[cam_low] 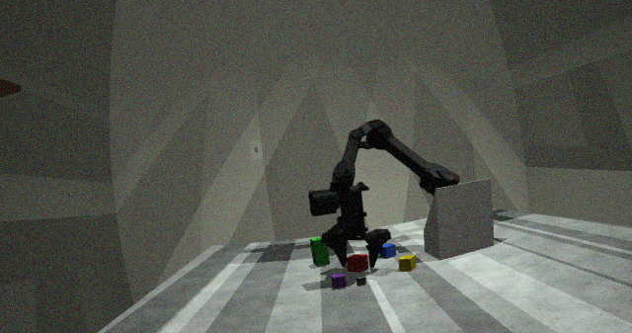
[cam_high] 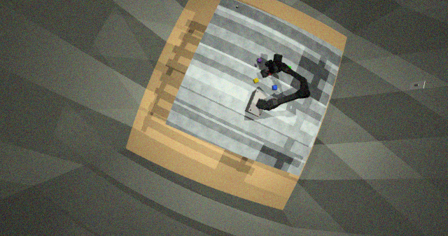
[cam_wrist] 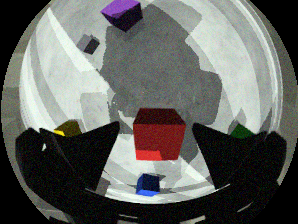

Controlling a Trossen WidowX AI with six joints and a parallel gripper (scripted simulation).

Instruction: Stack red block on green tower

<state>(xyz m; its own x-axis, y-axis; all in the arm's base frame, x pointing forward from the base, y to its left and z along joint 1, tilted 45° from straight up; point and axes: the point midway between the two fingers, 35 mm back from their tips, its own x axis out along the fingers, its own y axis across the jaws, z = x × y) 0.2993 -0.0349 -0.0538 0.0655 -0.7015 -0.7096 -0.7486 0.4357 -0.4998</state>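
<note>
Now: gripper tip 1 cm below the red block. Round my gripper tip: blue cube (10 cm to the right, 10 cm behind, 1 cm above); purple cube (12 cm to the left, 6 cm ahead, 1 cm above); small dark cube (13 cm to the left).
</note>
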